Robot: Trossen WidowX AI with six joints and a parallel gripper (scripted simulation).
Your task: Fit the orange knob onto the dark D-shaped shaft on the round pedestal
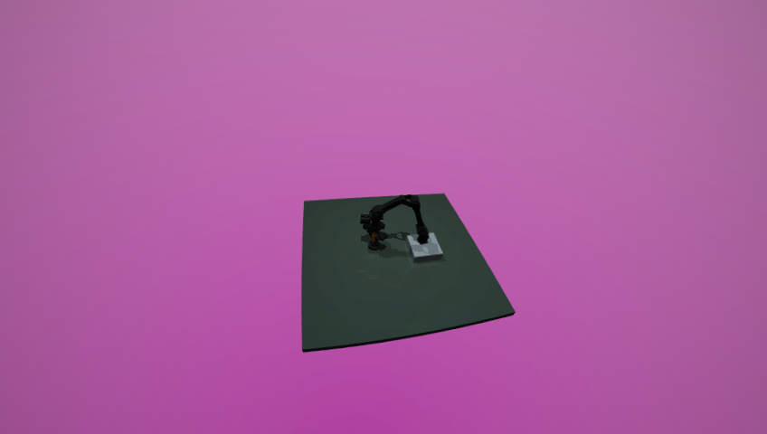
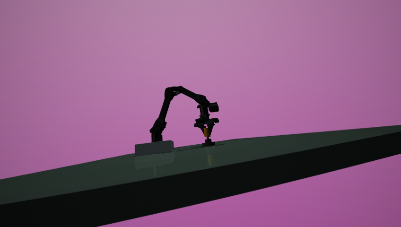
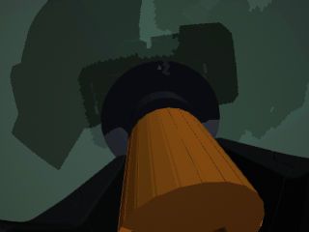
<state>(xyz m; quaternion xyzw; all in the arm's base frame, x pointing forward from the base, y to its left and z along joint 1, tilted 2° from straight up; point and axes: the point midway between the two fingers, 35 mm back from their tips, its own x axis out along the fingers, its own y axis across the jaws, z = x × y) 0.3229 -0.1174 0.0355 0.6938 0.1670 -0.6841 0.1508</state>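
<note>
The round dark pedestal lies 40 mm below my gripper tip. From my gripper tip the other things lie so: orange knob: 20 mm above.
</note>
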